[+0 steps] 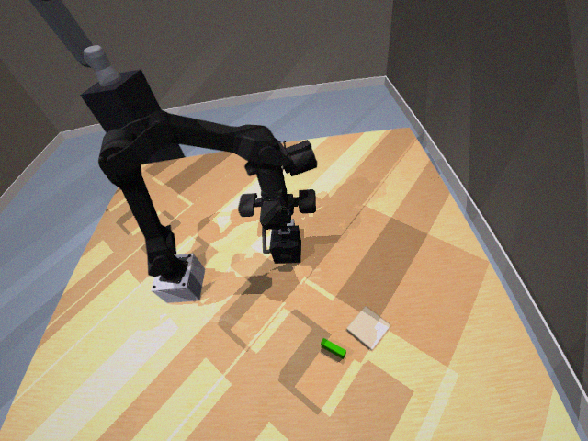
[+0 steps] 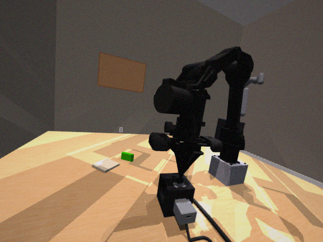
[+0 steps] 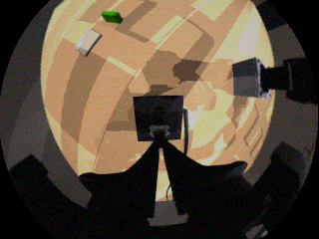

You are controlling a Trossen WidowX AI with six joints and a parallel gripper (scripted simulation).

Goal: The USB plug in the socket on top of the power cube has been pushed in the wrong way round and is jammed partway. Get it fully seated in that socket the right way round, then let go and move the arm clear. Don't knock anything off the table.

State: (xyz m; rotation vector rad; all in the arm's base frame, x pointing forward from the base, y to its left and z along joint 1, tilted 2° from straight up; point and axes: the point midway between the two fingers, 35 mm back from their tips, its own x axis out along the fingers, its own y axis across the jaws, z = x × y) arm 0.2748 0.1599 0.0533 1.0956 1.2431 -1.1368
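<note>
Right now my gripper tip is 2 cm above the dark USB plug. Also, from my gripper tip: white tile: 23 cm ahead, 22 cm to the right, 11 cm below; green block: 28 cm to the right, 15 cm ahead, 9 cm below; grey socket: 4 cm below.
</note>
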